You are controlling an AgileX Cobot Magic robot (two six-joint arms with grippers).
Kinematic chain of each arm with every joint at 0, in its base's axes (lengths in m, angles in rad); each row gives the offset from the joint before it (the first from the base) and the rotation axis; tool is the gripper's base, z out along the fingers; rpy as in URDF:
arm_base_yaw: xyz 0 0 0.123 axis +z
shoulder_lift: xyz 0 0 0 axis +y
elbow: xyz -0.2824 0 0.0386 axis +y
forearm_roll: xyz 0.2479 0 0.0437 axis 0.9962 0 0.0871
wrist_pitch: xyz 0 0 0 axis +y
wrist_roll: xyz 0.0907 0 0.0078 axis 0.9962 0 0.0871
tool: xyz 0 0 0 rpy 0 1.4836 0
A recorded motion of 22 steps. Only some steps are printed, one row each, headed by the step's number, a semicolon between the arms.
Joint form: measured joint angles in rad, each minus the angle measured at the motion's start. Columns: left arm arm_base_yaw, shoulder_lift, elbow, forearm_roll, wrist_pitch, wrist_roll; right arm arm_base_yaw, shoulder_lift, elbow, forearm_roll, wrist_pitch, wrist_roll.
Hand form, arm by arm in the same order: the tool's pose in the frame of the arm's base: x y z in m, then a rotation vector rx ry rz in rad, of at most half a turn. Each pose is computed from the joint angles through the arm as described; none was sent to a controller.
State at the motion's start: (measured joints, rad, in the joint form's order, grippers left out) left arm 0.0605 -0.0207 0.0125 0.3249 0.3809 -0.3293; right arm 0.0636 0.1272 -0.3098 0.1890 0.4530 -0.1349
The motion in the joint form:
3: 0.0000 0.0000 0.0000 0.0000 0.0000 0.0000; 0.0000 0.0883 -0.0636 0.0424 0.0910 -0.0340
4: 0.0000 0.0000 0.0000 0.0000 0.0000 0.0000; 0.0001 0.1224 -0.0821 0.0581 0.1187 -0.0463
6: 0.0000 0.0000 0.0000 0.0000 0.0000 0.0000; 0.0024 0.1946 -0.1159 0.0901 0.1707 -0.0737
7: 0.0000 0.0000 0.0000 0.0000 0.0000 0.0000; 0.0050 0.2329 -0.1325 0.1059 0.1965 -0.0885
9: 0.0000 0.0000 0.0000 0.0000 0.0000 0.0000; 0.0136 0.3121 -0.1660 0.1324 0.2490 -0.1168
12: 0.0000 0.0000 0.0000 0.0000 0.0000 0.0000; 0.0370 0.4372 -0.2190 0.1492 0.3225 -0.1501
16: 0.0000 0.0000 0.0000 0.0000 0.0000 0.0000; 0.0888 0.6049 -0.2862 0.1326 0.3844 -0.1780
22: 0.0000 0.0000 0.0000 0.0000 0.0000 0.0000; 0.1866 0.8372 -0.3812 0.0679 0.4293 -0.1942
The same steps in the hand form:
3: 0.0508 0.0139 0.1775 -0.1630 1.8310 0.1333; 0.0562 0.0144 0.2775 -0.1139 1.8559 0.1755
4: 0.0508 0.0139 0.1775 -0.1630 1.8310 0.1333; 0.0596 0.0159 0.2794 -0.1243 1.8964 0.1882
6: 0.0508 0.0139 0.1775 -0.1630 1.8310 0.1333; 0.0674 0.0192 0.2819 -0.1504 1.9798 0.2160
7: 0.0508 0.0139 0.1775 -0.1630 1.8310 0.1333; 0.0718 0.0210 0.2827 -0.1669 2.0229 0.2313
9: 0.0508 0.0139 0.1775 -0.1630 1.8310 0.1333; 0.0811 0.0249 0.2839 -0.2064 2.1114 0.2622
12: 0.0508 0.0139 0.1775 -0.1630 1.8310 0.1333; 0.0966 0.0310 0.2847 -0.2815 2.2425 0.2982
16: 0.0508 0.0139 0.1775 -0.1630 1.8310 0.1333; 0.1202 0.0401 0.2830 -0.4030 2.3893 0.3146
22: 0.0508 0.0139 0.1775 -0.1630 1.8310 0.1333; 0.1558 0.0583 0.2746 -0.6052 2.5477 0.2891

